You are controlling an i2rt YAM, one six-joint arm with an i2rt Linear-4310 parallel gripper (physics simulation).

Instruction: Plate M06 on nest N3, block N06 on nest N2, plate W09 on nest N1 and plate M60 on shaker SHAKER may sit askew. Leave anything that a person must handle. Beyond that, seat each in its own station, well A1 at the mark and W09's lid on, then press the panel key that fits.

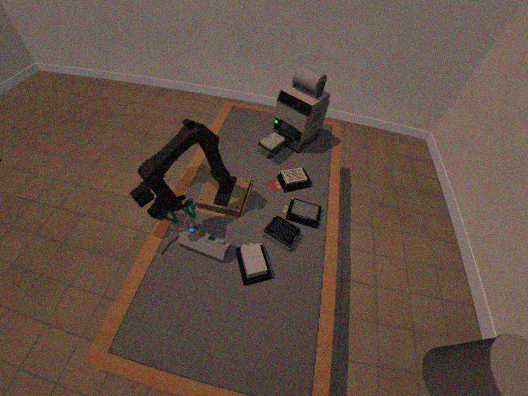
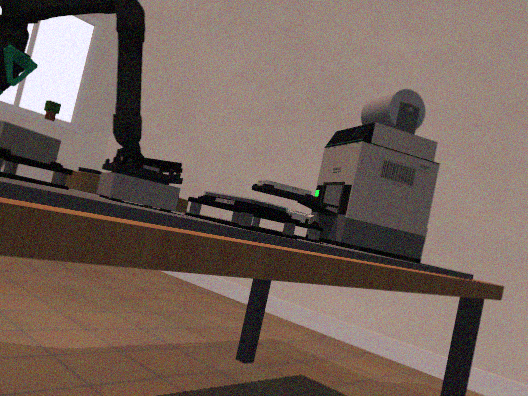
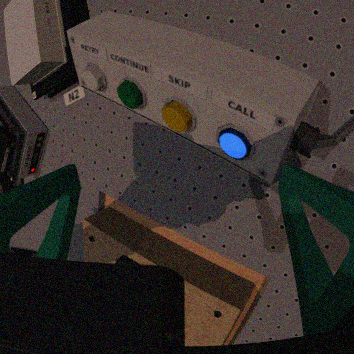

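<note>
My gripper (image 1: 181, 212) (image 3: 179, 175) is open and empty, above the panel's keyed side. The key panel (image 1: 207, 246) (image 3: 200, 55) has white RETRY (image 3: 93, 80), green CONTINUE (image 3: 130, 94), yellow SKIP (image 3: 177, 116) and CALL (image 1: 191, 230) (image 3: 234, 144) keys; CALL glows blue. A white block (image 1: 254, 260) (image 3: 22, 42) sits on the black nest beside the N2 label (image 3: 74, 95). A dark plate (image 1: 283, 230) is on the unit with a red light. A grey-topped plate (image 1: 304, 210) and a white plate (image 1: 294, 175) sit on black nests. Seating, the lid and well A1 marks are too small to tell.
A tall grey machine (image 1: 311, 117) (image 2: 390, 195) with a green light has a pale plate (image 1: 273, 141) on its extended tray. A red card (image 1: 274, 185) lies beside the white plate's nest. The wooden base tray (image 1: 212, 206) (image 3: 210, 252) is under the arm. A cable (image 3: 332, 140) leaves the panel's end.
</note>
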